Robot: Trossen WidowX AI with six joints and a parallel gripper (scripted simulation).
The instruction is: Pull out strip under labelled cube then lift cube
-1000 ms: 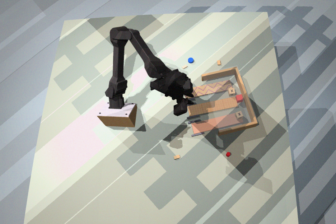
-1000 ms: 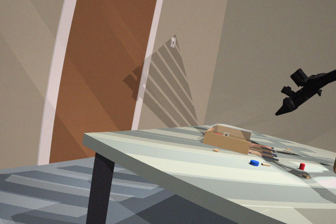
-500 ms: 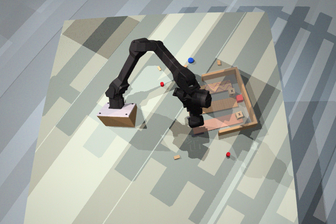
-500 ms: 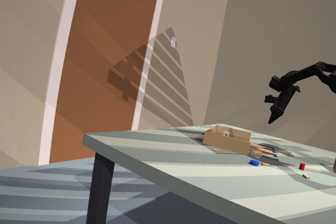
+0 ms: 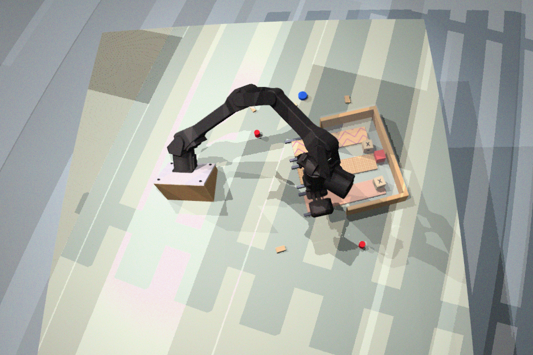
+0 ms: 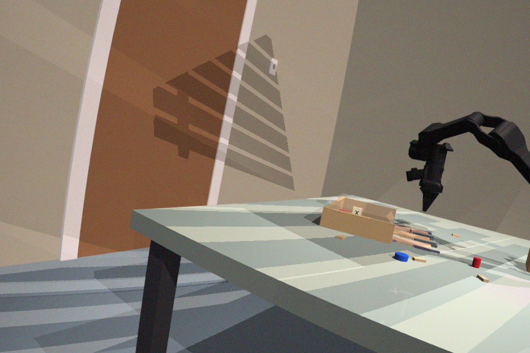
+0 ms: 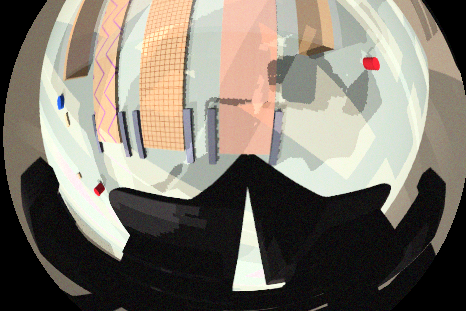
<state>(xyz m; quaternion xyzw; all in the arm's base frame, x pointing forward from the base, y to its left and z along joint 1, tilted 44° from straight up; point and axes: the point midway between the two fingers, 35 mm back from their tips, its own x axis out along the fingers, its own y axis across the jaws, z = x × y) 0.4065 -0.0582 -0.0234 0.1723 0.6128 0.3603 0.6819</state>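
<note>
My gripper tip is 90 mm short of the pink strip, 70 mm above it and 30 mm to the right of it. Round my gripper tip: blue disc 380 mm to the left, 70 mm below, 60 mm behind.
</note>
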